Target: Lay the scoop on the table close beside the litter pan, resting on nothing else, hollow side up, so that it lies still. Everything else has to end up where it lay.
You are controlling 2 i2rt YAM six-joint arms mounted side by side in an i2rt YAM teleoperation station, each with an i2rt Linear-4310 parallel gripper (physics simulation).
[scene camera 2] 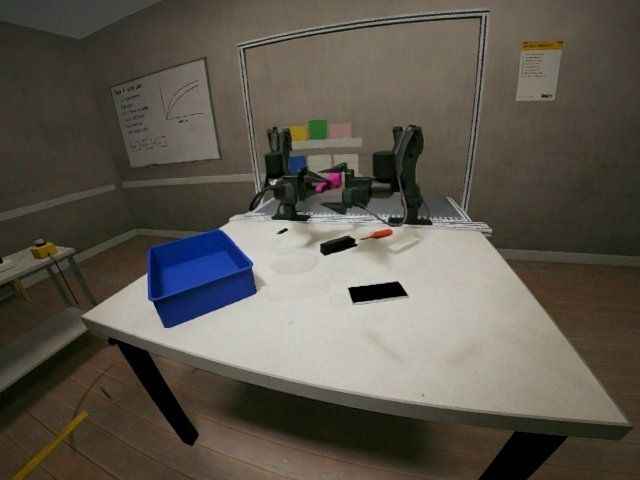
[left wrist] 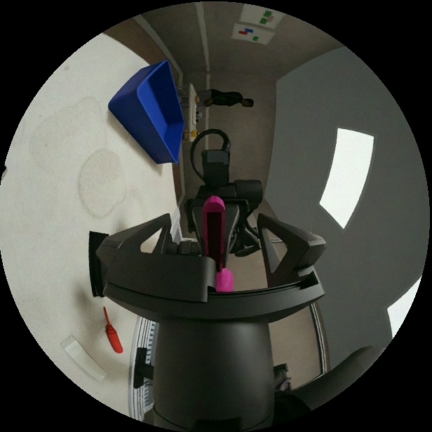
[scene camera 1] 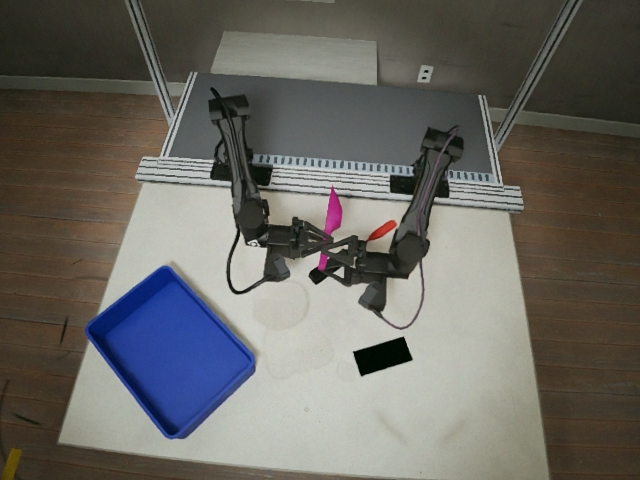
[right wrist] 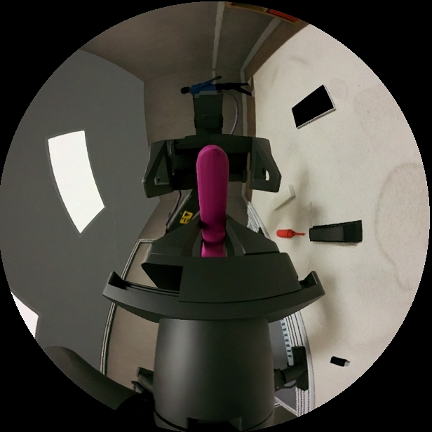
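Seen in the pictures: left gripper, between the fingertips: (scene camera 2: 319,188) (scene camera 1: 320,259); right gripper, between the fingertips: (scene camera 2: 331,184) (scene camera 1: 333,242); left arm's base, origin of its link: (scene camera 2: 409,222); right arm's base, origin of its link: (scene camera 2: 290,218).
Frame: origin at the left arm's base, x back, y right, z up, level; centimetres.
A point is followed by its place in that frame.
The magenta scoop (scene camera 1: 334,211) {y 28.0, x -31.5, z 28.3 cm} (scene camera 2: 334,180) {y 27.6, x -34.5, z 25.8 cm} (right wrist: 213,180) is held in the air above the back of the table, well away from the pan. My right gripper (scene camera 1: 329,241) {y 27.6, x -38.2, z 25.1 cm} (right wrist: 213,217) is shut on the scoop. My left gripper (scene camera 1: 324,261) {y 30.3, x -42.9, z 25.0 cm} (left wrist: 213,217) is open, its fingers spread apart on either side of the scoop's handle end. Part of the scoop is hidden by the fingers, and I cannot tell which way its hollow faces. The blue litter pan (scene camera 1: 165,351) {y 69.1, x -61.6, z 0.2 cm} (scene camera 2: 206,304) {y 52.7, x -74.5, z 2.8 cm} (left wrist: 127,107) stands on the table at the left in both scene views.
A black block-like object (scene camera 2: 338,244) {y 27.0, x -34.3, z 2.8 cm} (right wrist: 335,232) lies below the grippers. A red screwdriver (scene camera 1: 382,230) {y 12.6, x -19.6, z 2.6 cm} (scene camera 2: 381,234) {y 12.4, x -20.5, z 1.8 cm} and a whitish bar (scene camera 2: 404,244) {y 3.7, x -29.0, z 1.9 cm} lie to its right. A black-faced slab (scene camera 1: 382,356) {y 11.8, x -57.5, z 0.8 cm} (scene camera 2: 378,292) {y 11.3, x -57.8, z 0.8 cm} lies nearer the front. A small black stick (scene camera 2: 282,230) {y 55.8, x -19.5, z 0.9 cm} lies at the back.
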